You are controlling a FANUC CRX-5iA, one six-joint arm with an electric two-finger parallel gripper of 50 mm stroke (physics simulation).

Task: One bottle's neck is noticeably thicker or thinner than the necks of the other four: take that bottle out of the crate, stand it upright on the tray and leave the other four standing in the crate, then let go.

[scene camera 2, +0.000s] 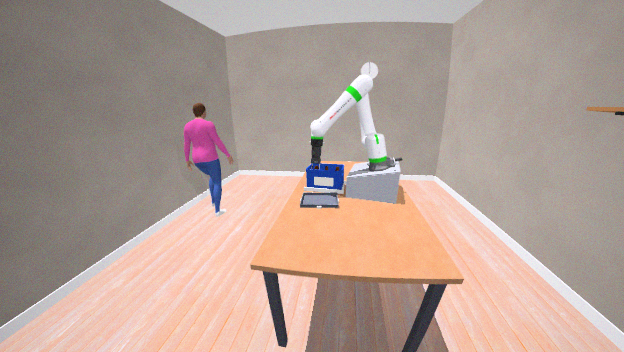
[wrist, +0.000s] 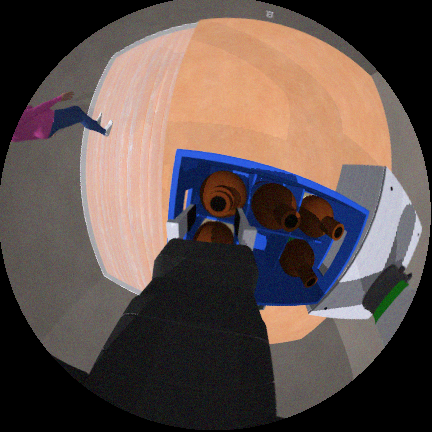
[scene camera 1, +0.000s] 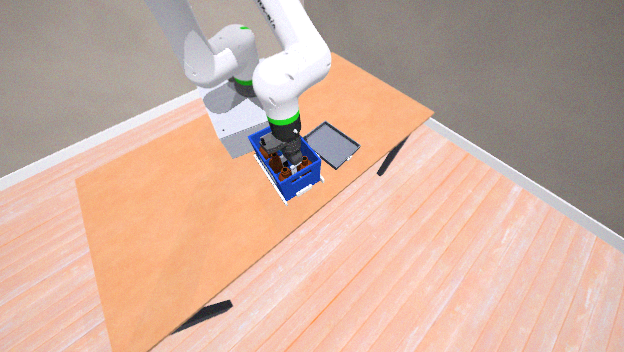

In view: my gripper point(wrist: 214, 213), a bottle point(wrist: 210, 230), a bottle point(wrist: 221, 191), a bottle point(wrist: 297, 257), a bottle point(wrist: 316, 215) and a bottle point(wrist: 274, 206).
